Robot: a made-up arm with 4 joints.
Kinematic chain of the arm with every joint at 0, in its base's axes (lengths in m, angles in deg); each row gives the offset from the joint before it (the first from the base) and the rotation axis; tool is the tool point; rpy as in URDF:
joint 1: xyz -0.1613 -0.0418 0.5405 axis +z
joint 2: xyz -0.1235 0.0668 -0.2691 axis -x
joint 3: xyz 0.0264 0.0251 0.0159 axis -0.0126 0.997 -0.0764
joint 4: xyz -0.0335 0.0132 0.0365 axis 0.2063 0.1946 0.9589
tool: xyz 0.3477 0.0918 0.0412 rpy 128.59 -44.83 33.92
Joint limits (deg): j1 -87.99..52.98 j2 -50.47..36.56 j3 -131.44..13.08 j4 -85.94..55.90
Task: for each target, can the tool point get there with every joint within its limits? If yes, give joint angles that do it. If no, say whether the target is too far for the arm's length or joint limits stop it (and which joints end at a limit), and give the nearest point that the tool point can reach.
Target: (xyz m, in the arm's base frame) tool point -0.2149 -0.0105 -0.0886
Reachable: no: joint limits stop it (at a limit: joint 2, joint 3, joint 4) | nearest point -0.4262 0.1129 0.0499 | short by 0.281 m
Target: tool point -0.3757 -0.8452 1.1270
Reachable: no: too far | nearest point -0.3129 -0.3004 0.5560 | short by 0.792 m
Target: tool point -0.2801 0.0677 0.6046
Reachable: yes | joints -42.85 7.93 -78.12 -45.42
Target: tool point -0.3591 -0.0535 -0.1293
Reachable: no: joint limits stop it (at a limit: joint 2, joint 3, joint 4) | nearest point -0.4676 -0.0599 0.0499 | short by 0.210 m
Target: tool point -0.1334 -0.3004 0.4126
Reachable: yes | joints 23.69 -31.59 -49.85 -64.05
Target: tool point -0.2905 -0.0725 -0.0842
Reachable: no: joint limits stop it (at a limit: joint 2, joint 3, joint 4) | nearest point -0.4598 -0.1127 0.0499 | short by 0.220 m
